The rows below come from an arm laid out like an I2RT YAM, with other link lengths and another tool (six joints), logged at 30 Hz.
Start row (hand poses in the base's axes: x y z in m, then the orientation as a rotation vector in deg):
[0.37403 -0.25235 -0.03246 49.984 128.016 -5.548]
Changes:
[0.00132 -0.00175 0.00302 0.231 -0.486 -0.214]
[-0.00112 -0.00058 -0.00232 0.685 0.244 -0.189]
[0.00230 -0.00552 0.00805 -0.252 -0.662 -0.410]
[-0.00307 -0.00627 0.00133 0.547 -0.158 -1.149]
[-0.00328 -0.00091 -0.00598 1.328 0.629 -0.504]
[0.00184 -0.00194 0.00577 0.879 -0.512 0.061]
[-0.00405 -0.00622 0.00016 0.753 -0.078 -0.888]
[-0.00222 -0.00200 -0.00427 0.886 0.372 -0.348]
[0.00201 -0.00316 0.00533 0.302 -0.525 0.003]
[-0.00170 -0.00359 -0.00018 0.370 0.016 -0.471]
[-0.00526 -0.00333 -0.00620 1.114 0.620 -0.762]
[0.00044 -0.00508 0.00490 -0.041 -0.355 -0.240]
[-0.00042 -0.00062 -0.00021 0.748 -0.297 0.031]
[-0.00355 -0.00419 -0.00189 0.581 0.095 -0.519]
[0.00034 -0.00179 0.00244 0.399 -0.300 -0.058]
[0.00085 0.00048 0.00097 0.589 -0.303 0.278]
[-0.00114 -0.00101 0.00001 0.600 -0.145 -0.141]
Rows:
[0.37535 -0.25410 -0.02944 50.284 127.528 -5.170]
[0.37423 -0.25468 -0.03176 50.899 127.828 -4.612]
[0.37653 -0.26020 -0.02371 51.127 126.983 -4.777]
[0.37346 -0.26647 -0.02238 52.682 126.460 -4.643]
[0.37018 -0.26738 -0.02836 54.065 127.113 -3.719]
[0.37202 -0.26932 -0.02259 54.390 126.867 -2.473]
[0.36797 -0.27554 -0.02243 55.773 126.539 -2.014]
[0.36575 -0.27754 -0.02670 56.712 126.901 -1.380]
[0.36776 -0.28070 -0.02137 56.772 126.490 -0.783]
[0.36606 -0.28429 -0.02155 57.498 126.349 -0.598]
[0.36080 -0.28762 -0.02775 59.077 126.758 -0.028]
[0.36124 -0.29270 -0.02285 59.244 126.306 0.003]
[0.36082 -0.29332 -0.02306 59.556 126.210 0.995]
[0.35727 -0.29751 -0.02495 60.467 126.140 1.354]
[0.35761 -0.29930 -0.02251 60.681 125.921 1.925]
[0.35846 -0.29882 -0.02154 60.629 125.914 2.857]
[0.35732 -0.29983 -0.02153 61.078 125.821 3.532]

